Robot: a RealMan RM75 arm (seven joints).
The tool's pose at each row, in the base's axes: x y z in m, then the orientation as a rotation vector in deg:
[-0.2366 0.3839 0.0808 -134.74 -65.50 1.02]
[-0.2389 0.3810 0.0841 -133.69 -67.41 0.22]
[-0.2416 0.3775 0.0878 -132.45 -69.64 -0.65]
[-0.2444 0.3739 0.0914 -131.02 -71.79 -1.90]
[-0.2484 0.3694 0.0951 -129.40 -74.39 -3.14]
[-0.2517 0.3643 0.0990 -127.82 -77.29 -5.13]
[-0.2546 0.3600 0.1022 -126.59 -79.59 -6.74]
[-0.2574 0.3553 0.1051 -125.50 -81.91 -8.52]
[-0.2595 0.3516 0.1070 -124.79 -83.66 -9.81]
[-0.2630 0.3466 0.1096 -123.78 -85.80 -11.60]
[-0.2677 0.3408 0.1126 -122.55 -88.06 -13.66]
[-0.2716 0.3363 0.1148 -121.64 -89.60 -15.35]
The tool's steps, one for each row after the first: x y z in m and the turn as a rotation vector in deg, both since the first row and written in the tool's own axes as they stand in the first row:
[-0.0029 -0.0017 -0.0036 0.01 0.17 -1.71]
[-0.0065 -0.0036 -0.0078 0.03 0.33 -3.69]
[-0.0102 -0.0055 -0.0118 0.07 0.79 -5.77]
[-0.0153 -0.0078 -0.0161 0.07 1.12 -8.19]
[-0.0204 -0.0094 -0.0210 -0.38 1.78 -10.94]
[-0.0247 -0.0108 -0.0250 -0.82 2.28 -13.11]
[-0.0294 -0.0118 -0.0290 -1.49 2.82 -15.26]
[-0.0331 -0.0123 -0.0318 -2.09 3.15 -16.83]
[-0.0385 -0.0135 -0.0354 -2.83 3.70 -18.84]
[-0.0451 -0.0153 -0.0395 -3.59 4.40 -21.05]
[-0.0505 -0.0169 -0.0426 -4.19 5.06 -22.63]

